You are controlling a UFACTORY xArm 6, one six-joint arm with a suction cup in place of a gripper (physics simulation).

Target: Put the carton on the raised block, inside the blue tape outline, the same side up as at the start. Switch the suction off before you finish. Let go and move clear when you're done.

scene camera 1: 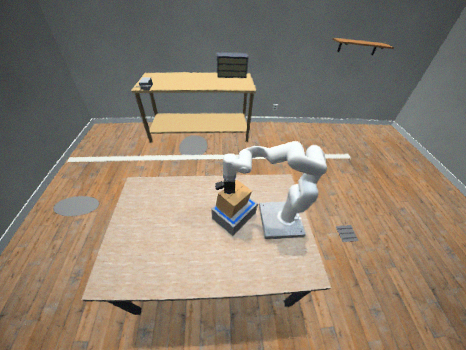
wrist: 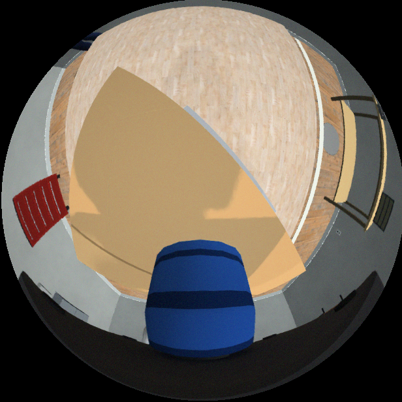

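Where they show: hand, its tool point: (scene camera 1: pixel 229 193); arm's base, origin of its link: (scene camera 1: pixel 286 218).
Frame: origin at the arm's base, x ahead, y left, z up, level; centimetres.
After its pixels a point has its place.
The brown carton (scene camera 1: pixel 231 204) {y 11.0, x 38.1, z 22.5 cm} (wrist: pixel 150 150) is over the raised grey block (scene camera 1: pixel 222 220) {y 12.0, x 43.2, z 4.9 cm} (wrist: pixel 214 132), turned roughly in line with it. In the scene view the blue tape outline (scene camera 1: pixel 245 213) {y 6.2, x 29.0, z 8.0 cm} shows around the carton's near lower edges; its far part is hidden. Whether the carton's bottom touches the block is hard to tell. My suction gripper (scene camera 1: pixel 229 192) {y 2.2, x 40.9, z 21.8 cm} (wrist: pixel 200 246) is on the carton's top face and holds it. In the wrist view a thin strip of the block shows past one carton edge, and the tape does not show.
The block stands on the wooden table (scene camera 1: pixel 165 250) {y 34.3, x 75.6, z -4.1 cm}, left of the robot's base plate (scene camera 1: pixel 282 231) {y 11.0, x 3.1, z 0.1 cm}. A workbench (scene camera 1: pixel 195 82) with a drawer unit (scene camera 1: pixel 232 66) stands behind. A wall shelf (scene camera 1: pixel 362 43) is at the upper right.
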